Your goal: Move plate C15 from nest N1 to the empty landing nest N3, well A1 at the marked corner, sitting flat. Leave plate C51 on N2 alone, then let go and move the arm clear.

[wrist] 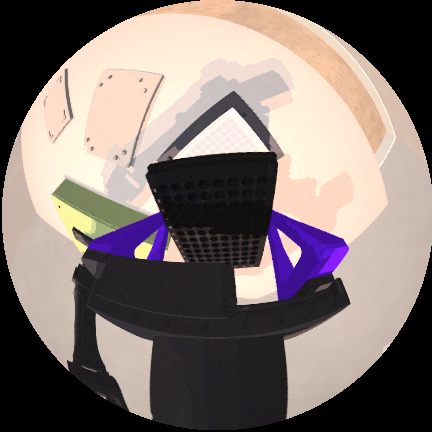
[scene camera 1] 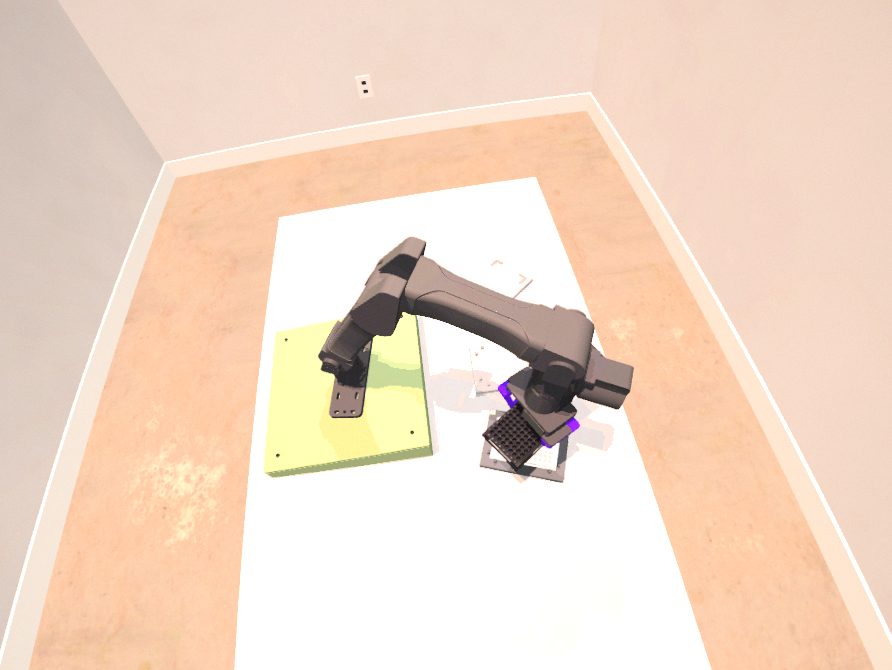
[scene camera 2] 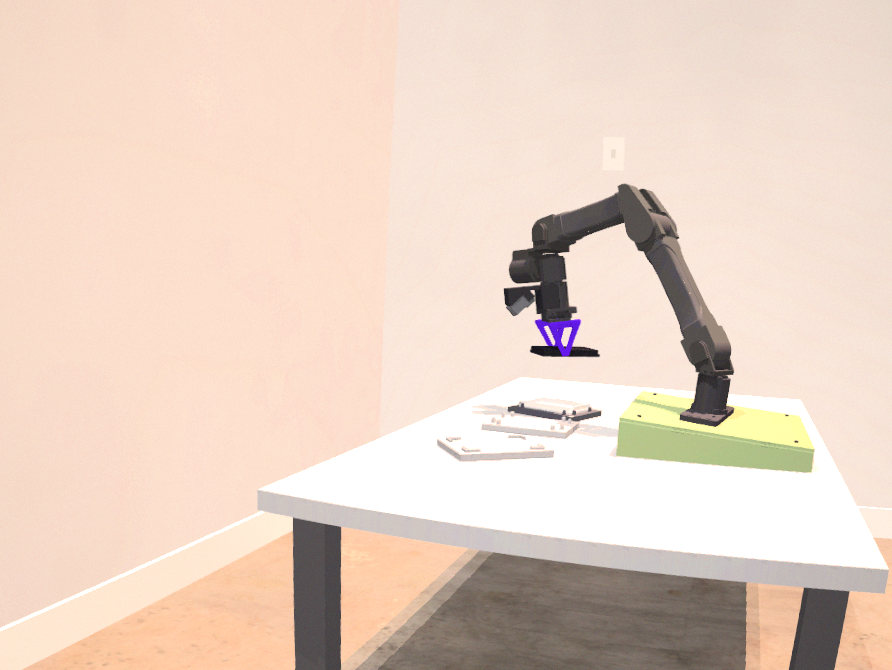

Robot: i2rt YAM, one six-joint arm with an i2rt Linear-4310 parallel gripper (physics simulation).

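Observation:
My gripper (scene camera 1: 535, 416) (scene camera 2: 560, 347) (wrist: 217, 214) is shut on the black plate C15 (scene camera 1: 513, 434) (scene camera 2: 584, 352) (wrist: 215, 190), gripping two opposite sides. The plate hangs roughly level, high above the dark nest (scene camera 1: 497, 465) (scene camera 2: 533, 414) (wrist: 206, 118). A white plate (scene camera 1: 545, 456) (scene camera 2: 555, 406) (wrist: 225, 132), taken as C51, sits in that nest, partly hidden by the held plate in the wrist view. A pale nest with pegs (scene camera 1: 479, 371) (scene camera 2: 530, 428) (wrist: 117, 115) stands empty beside it. A pale nest with raised corners (scene camera 1: 511, 272) (scene camera 2: 504, 455) (wrist: 56, 110) is farther along, also empty. No labels or A1 mark are readable.
The arm's base stands on a yellow-green block (scene camera 1: 310, 396) (scene camera 2: 721, 450) (wrist: 105, 207) on the white table (scene camera 1: 396, 562) (scene camera 2: 612, 504). The forearm passes above the pegged nest in scene camera 1 and hides part of it. Walls stand beyond the table.

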